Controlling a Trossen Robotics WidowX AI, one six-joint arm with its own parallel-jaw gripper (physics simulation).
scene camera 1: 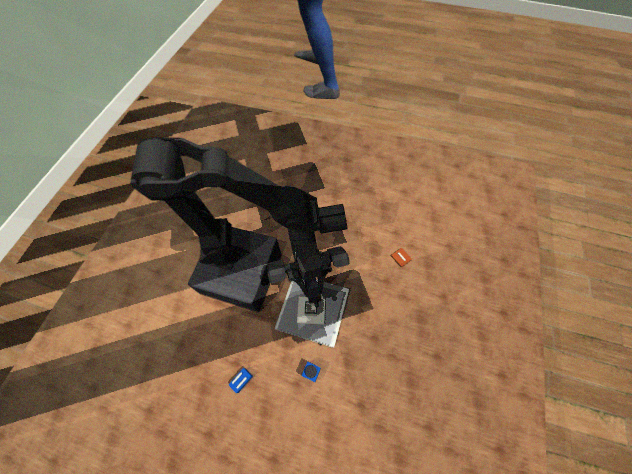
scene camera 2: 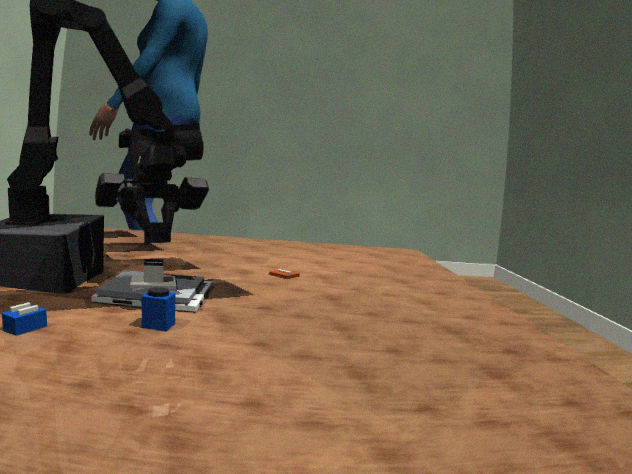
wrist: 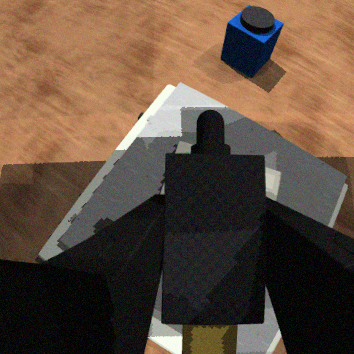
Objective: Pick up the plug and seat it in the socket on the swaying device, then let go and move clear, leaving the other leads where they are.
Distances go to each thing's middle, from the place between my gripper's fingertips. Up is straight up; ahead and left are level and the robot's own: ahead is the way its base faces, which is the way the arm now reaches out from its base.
Right now my hand is 60 mm above the device (scene camera 1: 300,318) and 20 mm to the left of it. The rest, counted from my hand: blue lead with round black top (scene camera 2: 158,305) (170 mm to the right, 70 mm below, 40 mm ahead); blue lead with white bar (scene camera 2: 28,317) (230 mm to the right, 120 mm behind, 80 mm below); plug (wrist: 214,224) (10 mm to the left, 10 mm behind).
